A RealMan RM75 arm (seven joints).
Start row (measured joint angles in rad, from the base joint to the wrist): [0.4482, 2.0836, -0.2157, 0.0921, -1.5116, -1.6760, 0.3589]
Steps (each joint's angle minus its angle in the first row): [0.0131, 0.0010, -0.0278, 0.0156, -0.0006, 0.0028, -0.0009]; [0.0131, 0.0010, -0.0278, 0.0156, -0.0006, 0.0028, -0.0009]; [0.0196, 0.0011, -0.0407, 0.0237, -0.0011, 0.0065, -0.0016]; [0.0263, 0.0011, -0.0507, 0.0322, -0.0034, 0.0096, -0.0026]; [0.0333, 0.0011, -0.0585, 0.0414, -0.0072, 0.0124, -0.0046]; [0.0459, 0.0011, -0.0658, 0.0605, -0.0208, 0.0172, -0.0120]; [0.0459, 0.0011, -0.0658, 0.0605, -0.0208, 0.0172, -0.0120]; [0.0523, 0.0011, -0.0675, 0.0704, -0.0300, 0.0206, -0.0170]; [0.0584, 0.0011, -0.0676, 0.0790, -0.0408, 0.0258, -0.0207]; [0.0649, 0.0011, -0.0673, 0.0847, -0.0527, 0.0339, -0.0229]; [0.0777, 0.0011, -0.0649, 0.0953, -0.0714, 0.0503, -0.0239]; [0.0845, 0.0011, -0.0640, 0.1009, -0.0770, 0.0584, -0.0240]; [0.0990, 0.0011, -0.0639, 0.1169, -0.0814, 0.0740, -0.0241]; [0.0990, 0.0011, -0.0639, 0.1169, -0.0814, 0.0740, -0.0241]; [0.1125, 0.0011, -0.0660, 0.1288, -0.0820, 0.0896, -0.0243]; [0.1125, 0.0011, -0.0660, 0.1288, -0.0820, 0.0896, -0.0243]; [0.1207, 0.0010, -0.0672, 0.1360, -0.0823, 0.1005, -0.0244]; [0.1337, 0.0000, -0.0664, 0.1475, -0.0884, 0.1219, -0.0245]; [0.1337, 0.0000, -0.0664, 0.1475, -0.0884, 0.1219, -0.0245]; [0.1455, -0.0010, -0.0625, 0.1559, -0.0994, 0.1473, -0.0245]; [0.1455, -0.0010, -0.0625, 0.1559, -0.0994, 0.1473, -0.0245]
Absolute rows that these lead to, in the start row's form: [0.4613, 2.0846, -0.2435, 0.1077, -1.5122, -1.6732, 0.3580]; [0.4613, 2.0846, -0.2435, 0.1077, -1.5122, -1.6732, 0.3580]; [0.4678, 2.0847, -0.2564, 0.1158, -1.5127, -1.6695, 0.3573]; [0.4745, 2.0847, -0.2664, 0.1243, -1.5150, -1.6664, 0.3563]; [0.4815, 2.0847, -0.2742, 0.1335, -1.5188, -1.6636, 0.3543]; [0.4941, 2.0847, -0.2815, 0.1526, -1.5324, -1.6588, 0.3469]; [0.4941, 2.0847, -0.2815, 0.1526, -1.5324, -1.6588, 0.3469]; [0.5005, 2.0847, -0.2832, 0.1625, -1.5416, -1.6554, 0.3419]; [0.5066, 2.0847, -0.2833, 0.1711, -1.5524, -1.6502, 0.3382]; [0.5131, 2.0847, -0.2830, 0.1768, -1.5643, -1.6421, 0.3360]; [0.5259, 2.0847, -0.2806, 0.1874, -1.5830, -1.6257, 0.3350]; [0.5327, 2.0847, -0.2797, 0.1930, -1.5886, -1.6176, 0.3349]; [0.5472, 2.0847, -0.2796, 0.2090, -1.5930, -1.6020, 0.3348]; [0.5472, 2.0847, -0.2796, 0.2090, -1.5930, -1.6020, 0.3348]; [0.5607, 2.0847, -0.2817, 0.2209, -1.5936, -1.5864, 0.3346]; [0.5607, 2.0847, -0.2817, 0.2209, -1.5936, -1.5864, 0.3346]; [0.5689, 2.0846, -0.2829, 0.2281, -1.5939, -1.5755, 0.3345]; [0.5819, 2.0836, -0.2821, 0.2396, -1.6000, -1.5541, 0.3344]; [0.5819, 2.0836, -0.2821, 0.2396, -1.6000, -1.5541, 0.3344]; [0.5937, 2.0826, -0.2782, 0.2480, -1.6110, -1.5287, 0.3344]; [0.5937, 2.0826, -0.2782, 0.2480, -1.6110, -1.5287, 0.3344]
